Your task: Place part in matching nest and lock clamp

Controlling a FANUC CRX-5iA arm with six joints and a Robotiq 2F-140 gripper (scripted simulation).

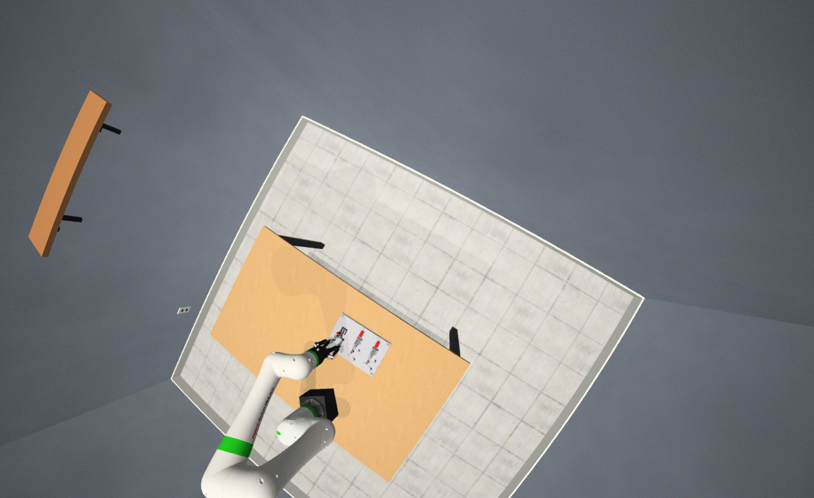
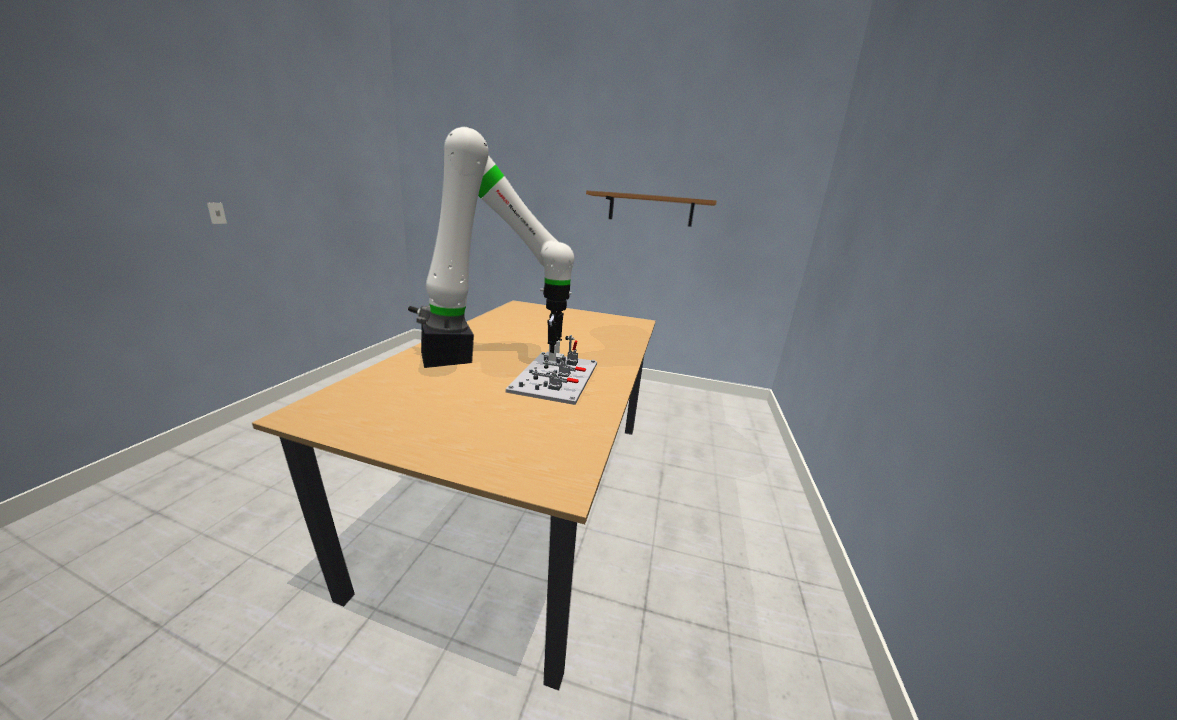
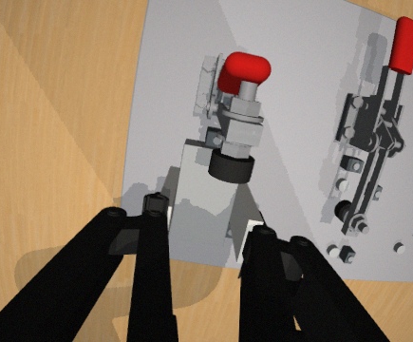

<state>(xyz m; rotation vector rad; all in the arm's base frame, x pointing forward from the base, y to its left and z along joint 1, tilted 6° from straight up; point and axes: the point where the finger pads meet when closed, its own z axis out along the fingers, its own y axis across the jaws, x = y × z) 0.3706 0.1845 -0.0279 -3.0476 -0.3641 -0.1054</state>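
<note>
The grey rectangular part lies 30 mm below my hand. Also, from my hand: fixture plate: 100 mm to the right, 70 mm ahead, 50 mm below.
</note>
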